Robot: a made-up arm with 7 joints. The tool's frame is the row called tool.
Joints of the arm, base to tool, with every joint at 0 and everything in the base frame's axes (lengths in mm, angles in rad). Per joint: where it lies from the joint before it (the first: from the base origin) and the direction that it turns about. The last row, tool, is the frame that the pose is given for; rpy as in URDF.
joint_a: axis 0 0 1 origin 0 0 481.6
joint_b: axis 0 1 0 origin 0 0 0
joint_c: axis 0 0 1 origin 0 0 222.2
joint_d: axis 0 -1 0 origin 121 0 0
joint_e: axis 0 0 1 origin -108 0 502.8
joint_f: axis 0 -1 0 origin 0 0 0
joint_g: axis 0 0 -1 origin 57.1 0 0
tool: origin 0 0 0 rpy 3.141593 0 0
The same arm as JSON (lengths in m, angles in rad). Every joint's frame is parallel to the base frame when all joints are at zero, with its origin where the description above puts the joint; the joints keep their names.
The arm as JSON. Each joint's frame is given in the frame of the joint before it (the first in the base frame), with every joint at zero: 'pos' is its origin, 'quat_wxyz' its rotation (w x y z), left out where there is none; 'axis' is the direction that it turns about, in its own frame. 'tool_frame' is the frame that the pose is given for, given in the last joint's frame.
{"length_unit": "m", "angle_unit": "rad", "joints": [
  {"joint": "joint_a", "pos": [0.0, 0.0, 0.4816], "axis": [0.0, 0.0, 1.0]},
  {"joint": "joint_b", "pos": [0.0, 0.0, 0.0], "axis": [0.0, 1.0, 0.0]},
  {"joint": "joint_c", "pos": [0.0, 0.0, 0.2222], "axis": [0.0, 0.0, 1.0]},
  {"joint": "joint_d", "pos": [0.121, 0.0, 0.0], "axis": [0.0, -1.0, 0.0]},
  {"joint": "joint_e", "pos": [-0.108, 0.0, 0.5028], "axis": [0.0, 0.0, 1.0]},
  {"joint": "joint_f", "pos": [0.0, 0.0, 0.0], "axis": [0.0, -1.0, 0.0]},
  {"joint": "joint_g", "pos": [0.0571, 0.0, 0.0], "axis": [0.0, 0.0, -1.0]}
], "tool_frame": {"pos": [0.0, 0.0, 0.0], "quat_wxyz": [0.0, 1.0, 0.0, 0.0]}}

